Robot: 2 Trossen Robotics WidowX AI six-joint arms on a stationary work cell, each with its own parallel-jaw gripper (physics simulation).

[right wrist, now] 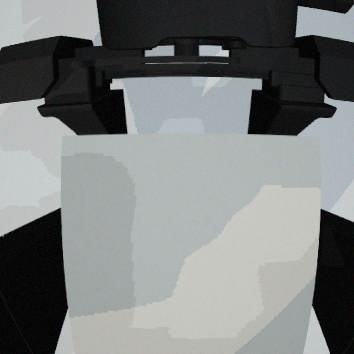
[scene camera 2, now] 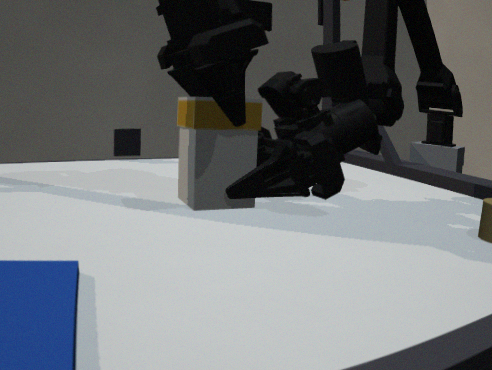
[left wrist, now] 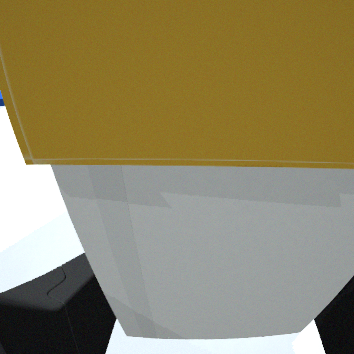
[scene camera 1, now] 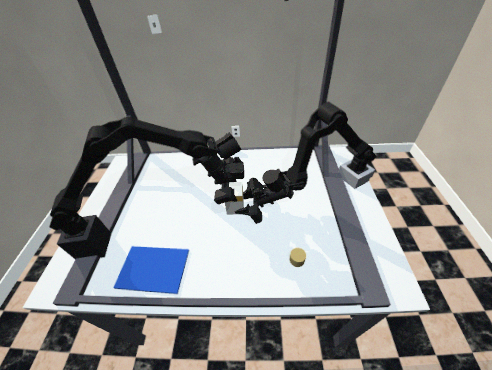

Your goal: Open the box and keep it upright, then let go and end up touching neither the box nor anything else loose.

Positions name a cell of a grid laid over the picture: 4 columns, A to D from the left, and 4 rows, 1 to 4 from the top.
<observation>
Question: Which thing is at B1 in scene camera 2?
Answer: My right gripper.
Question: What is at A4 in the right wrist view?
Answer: My right gripper.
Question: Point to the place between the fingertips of my left gripper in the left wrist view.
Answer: C3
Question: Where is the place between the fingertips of my right gripper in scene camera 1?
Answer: B3
</observation>
